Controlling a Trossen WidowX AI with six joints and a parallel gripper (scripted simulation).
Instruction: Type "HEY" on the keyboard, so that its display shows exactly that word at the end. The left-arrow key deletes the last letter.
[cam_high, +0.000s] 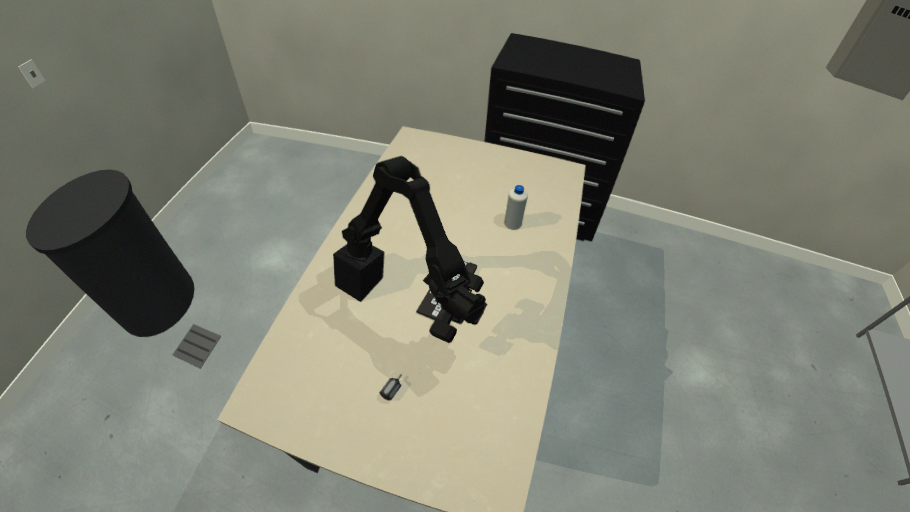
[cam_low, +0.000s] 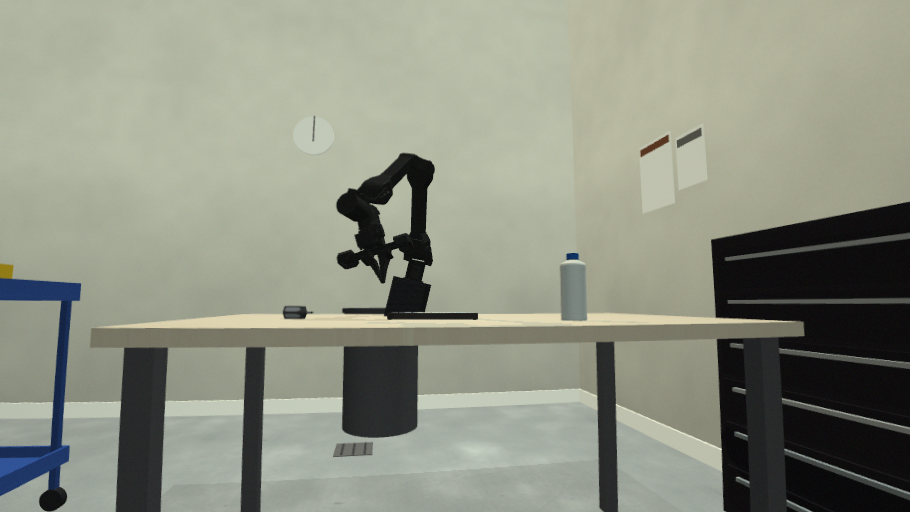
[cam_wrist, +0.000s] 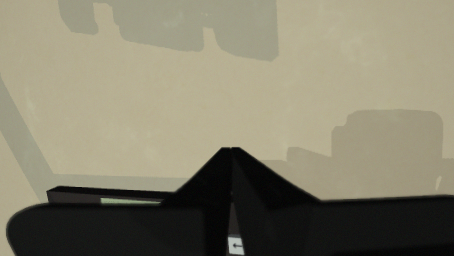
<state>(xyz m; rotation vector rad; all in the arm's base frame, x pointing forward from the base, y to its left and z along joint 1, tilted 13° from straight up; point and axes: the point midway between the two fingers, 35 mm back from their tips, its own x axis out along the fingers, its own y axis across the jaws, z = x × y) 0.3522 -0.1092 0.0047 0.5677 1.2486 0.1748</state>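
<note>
The left-arrow key lies 11 cm below my hand, 9 cm behind it and 4 cm to the left of it.
</note>
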